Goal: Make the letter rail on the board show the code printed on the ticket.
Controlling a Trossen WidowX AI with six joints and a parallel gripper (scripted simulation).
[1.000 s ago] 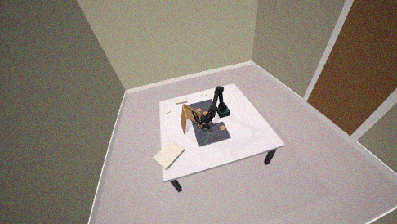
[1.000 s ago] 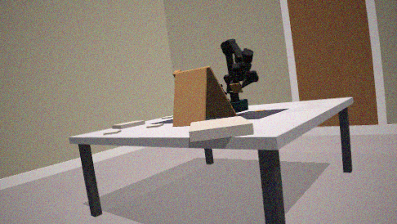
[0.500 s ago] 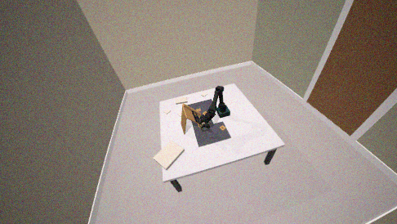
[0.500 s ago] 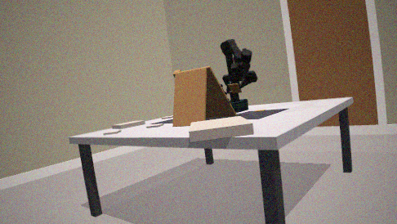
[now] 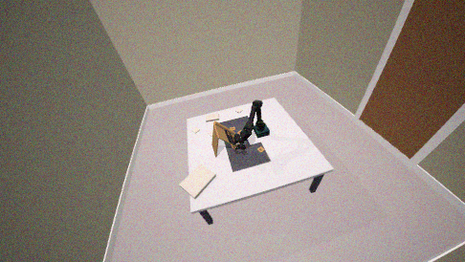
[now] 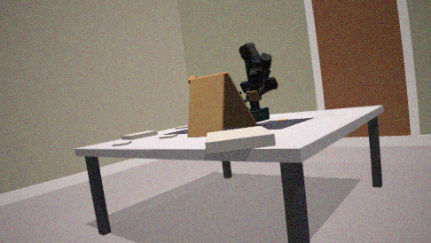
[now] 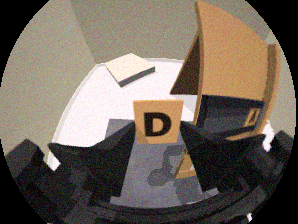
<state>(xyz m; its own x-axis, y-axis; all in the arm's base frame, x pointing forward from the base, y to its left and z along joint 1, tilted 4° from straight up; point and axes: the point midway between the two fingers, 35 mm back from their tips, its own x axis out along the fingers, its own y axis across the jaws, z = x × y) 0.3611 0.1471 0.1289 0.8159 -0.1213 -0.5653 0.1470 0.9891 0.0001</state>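
Right now the white ticket is 80 mm behind my gripper tip, 120 mm to the right of it and 80 mm below it. Also, from my gripper tip: cream book 430 mm ahead, 80 mm to the left, 130 mm below; orange letter tile right at my gripper tip; dark mat 200 mm behind, 180 mm to the right, 150 mm below.
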